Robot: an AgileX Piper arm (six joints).
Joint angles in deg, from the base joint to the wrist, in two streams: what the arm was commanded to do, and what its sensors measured. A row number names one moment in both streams.
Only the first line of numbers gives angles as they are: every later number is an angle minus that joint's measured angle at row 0.
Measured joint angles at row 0:
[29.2 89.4 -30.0 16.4 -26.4 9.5]
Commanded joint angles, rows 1 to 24:
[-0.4 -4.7 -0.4 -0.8 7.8 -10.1]
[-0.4 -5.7 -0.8 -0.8 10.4 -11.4]
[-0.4 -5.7 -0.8 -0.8 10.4 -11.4]
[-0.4 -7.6 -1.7 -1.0 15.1 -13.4]
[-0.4 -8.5 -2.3 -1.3 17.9 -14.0]
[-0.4 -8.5 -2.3 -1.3 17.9 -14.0]
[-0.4 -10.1 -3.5 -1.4 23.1 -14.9]
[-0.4 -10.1 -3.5 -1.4 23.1 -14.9]
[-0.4 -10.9 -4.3 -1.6 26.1 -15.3]
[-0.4 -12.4 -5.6 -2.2 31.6 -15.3]
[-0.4 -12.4 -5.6 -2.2 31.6 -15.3]
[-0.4 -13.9 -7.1 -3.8 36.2 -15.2]
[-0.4 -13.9 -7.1 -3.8 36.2 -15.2]
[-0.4 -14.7 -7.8 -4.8 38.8 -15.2]
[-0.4 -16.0 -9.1 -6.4 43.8 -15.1]
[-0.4 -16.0 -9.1 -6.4 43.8 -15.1]
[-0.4 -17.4 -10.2 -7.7 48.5 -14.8]
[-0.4 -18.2 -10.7 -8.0 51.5 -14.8]
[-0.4 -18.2 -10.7 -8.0 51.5 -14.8]
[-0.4 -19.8 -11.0 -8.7 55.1 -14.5]
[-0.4 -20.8 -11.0 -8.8 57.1 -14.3]
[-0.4 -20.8 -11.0 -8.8 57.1 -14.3]
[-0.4 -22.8 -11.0 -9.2 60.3 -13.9]
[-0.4 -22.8 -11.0 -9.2 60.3 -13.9]
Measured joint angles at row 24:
[0.0 -20.2 -10.6 -8.1 55.0 -14.0]
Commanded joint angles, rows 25 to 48:
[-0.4 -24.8 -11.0 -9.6 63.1 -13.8]
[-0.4 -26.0 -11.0 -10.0 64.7 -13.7]
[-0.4 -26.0 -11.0 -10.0 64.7 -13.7]
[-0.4 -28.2 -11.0 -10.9 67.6 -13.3]
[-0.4 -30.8 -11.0 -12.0 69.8 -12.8]
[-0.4 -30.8 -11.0 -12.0 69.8 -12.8]
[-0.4 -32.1 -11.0 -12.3 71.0 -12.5]
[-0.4 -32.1 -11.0 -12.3 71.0 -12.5]
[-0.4 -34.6 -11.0 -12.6 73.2 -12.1]
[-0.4 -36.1 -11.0 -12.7 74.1 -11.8]
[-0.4 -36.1 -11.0 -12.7 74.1 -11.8]
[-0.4 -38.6 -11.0 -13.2 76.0 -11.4]
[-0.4 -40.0 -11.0 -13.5 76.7 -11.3]
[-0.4 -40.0 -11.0 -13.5 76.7 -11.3]
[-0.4 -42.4 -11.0 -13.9 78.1 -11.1]
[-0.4 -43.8 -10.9 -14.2 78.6 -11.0]
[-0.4 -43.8 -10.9 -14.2 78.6 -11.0]
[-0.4 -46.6 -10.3 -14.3 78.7 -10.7]
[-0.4 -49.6 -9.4 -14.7 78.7 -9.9]
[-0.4 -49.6 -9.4 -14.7 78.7 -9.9]
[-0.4 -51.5 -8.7 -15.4 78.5 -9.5]
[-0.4 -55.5 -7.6 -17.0 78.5 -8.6]
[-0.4 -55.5 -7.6 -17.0 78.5 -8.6]
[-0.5 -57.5 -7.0 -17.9 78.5 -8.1]
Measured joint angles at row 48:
[0.0 -52.6 -8.4 -15.7 78.0 -9.8]
